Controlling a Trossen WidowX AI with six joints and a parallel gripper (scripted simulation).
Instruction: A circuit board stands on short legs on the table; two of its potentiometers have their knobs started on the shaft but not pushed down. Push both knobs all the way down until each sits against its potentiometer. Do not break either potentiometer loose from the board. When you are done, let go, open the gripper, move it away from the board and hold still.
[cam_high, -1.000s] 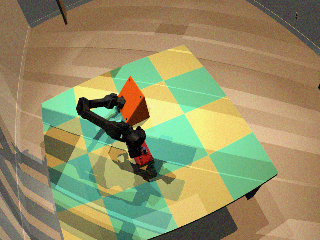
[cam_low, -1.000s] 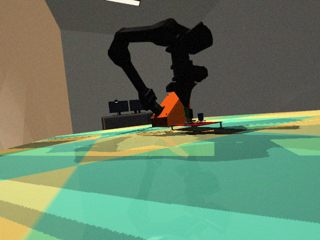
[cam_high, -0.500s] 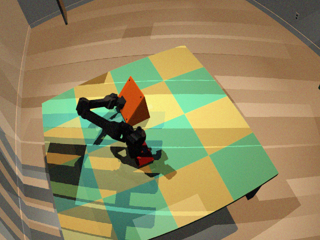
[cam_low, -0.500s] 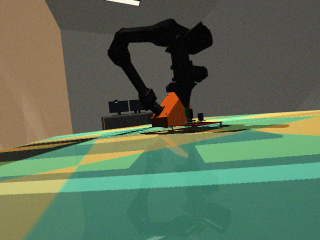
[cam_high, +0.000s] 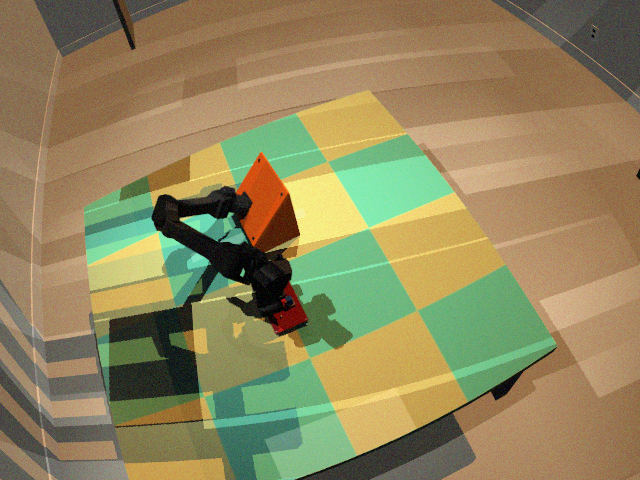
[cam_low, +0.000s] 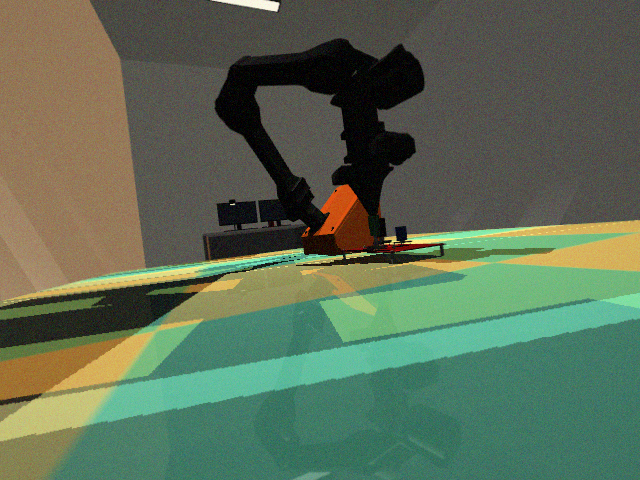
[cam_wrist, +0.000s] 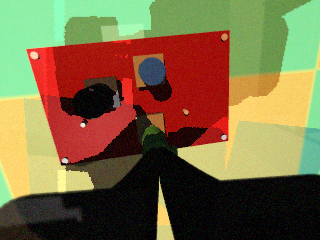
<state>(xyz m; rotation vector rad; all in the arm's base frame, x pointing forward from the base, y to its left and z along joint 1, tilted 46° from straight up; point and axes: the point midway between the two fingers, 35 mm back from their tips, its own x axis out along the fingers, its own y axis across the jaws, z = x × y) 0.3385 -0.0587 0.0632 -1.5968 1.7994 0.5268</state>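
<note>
Right now the green knob is 1 cm below my gripper tip. The rest, counted from my gripper tip: black knob 3 cm behind, 4 cm to the left, 3 cm below.
</note>
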